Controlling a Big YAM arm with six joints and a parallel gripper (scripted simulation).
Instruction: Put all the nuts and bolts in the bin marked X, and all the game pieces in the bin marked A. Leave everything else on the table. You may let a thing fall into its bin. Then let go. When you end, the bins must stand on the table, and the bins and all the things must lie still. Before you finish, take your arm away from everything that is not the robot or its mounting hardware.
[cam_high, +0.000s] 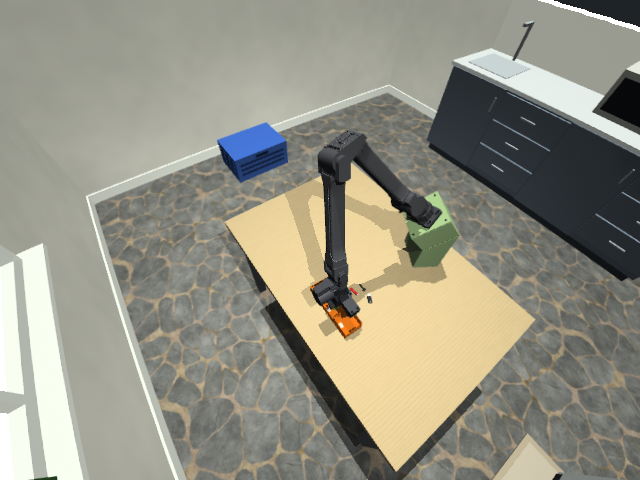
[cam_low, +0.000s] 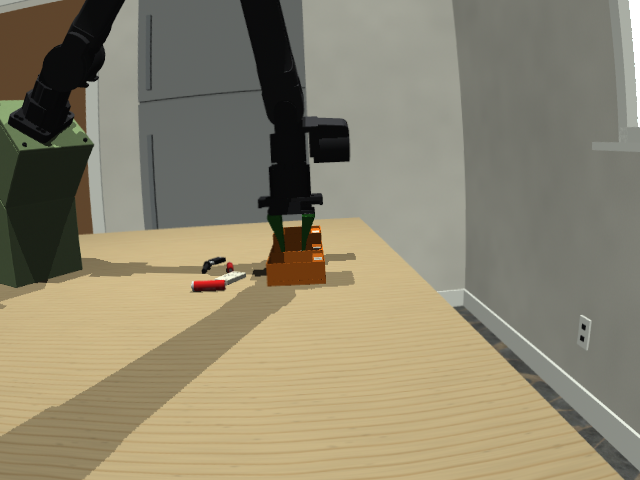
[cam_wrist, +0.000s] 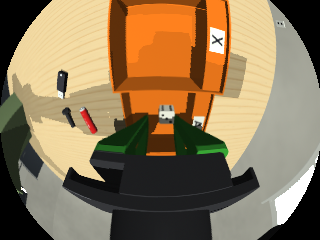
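Now: hand 10 mm short of the orange three-compartment bin tray. Also, from my hand: white domino (110 mm behind, 60 mm to the right, 20 mm below); then dark bolt (150 mm behind, 30 mm to the left, 20 mm below); then white die (10 mm to the left, 10 mm below, 10 mm ahead).
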